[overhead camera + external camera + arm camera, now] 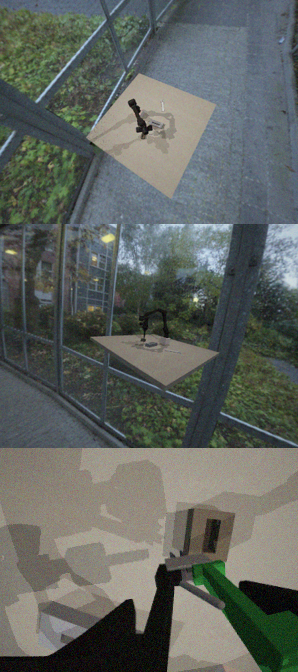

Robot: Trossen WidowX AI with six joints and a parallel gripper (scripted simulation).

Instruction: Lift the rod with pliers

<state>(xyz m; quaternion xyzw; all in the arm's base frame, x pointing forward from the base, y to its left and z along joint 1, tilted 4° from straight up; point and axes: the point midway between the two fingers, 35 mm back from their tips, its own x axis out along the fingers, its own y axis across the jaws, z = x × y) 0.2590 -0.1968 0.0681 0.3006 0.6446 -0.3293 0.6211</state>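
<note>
Now: gripper tip 19 cm to the right of the grey block, 12 cm above it and 3 cm short of it. Also, from my gripper tip: white bar: 50 cm to the left, 14 cm below, 5 cm behind; then dark holster: 13 cm below, 4 cm to the right, 3 cm behind; then dark rod: 19 cm to the left, 13 cm below, 3 cm ahead.
</note>
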